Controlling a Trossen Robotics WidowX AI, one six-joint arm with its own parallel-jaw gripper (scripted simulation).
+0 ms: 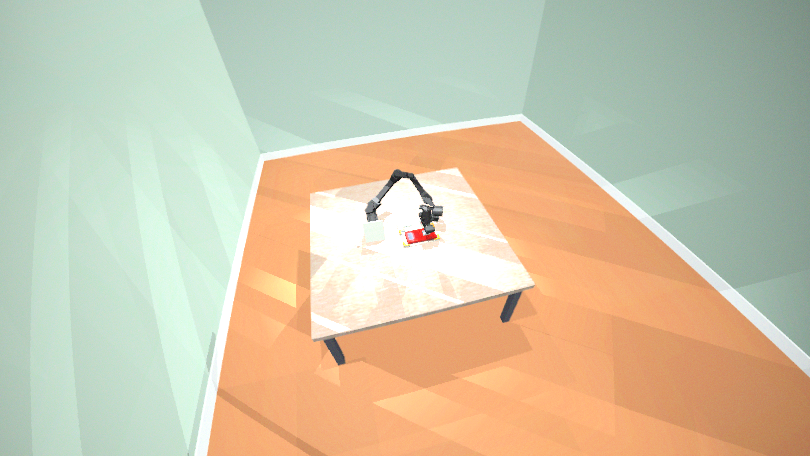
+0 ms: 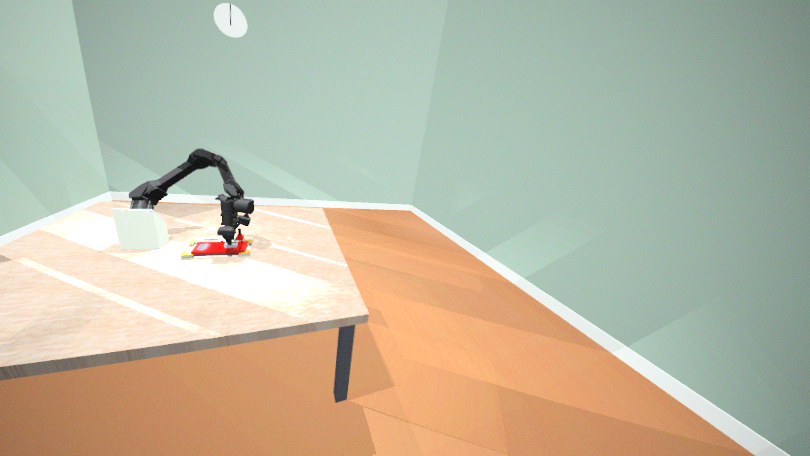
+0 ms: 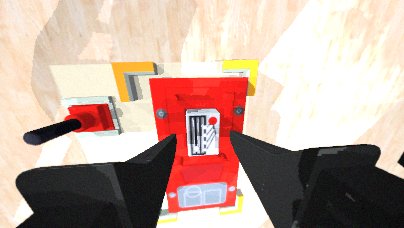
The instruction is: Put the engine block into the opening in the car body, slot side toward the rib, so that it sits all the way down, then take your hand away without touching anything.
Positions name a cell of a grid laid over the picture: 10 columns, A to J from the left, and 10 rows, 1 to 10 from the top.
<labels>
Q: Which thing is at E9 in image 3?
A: A red car body.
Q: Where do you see a pale base plate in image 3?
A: At D4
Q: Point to a grey engine block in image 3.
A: F6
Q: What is my gripper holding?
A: Nothing.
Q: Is my gripper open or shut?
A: Open.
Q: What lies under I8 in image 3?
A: My gripper.
</labels>
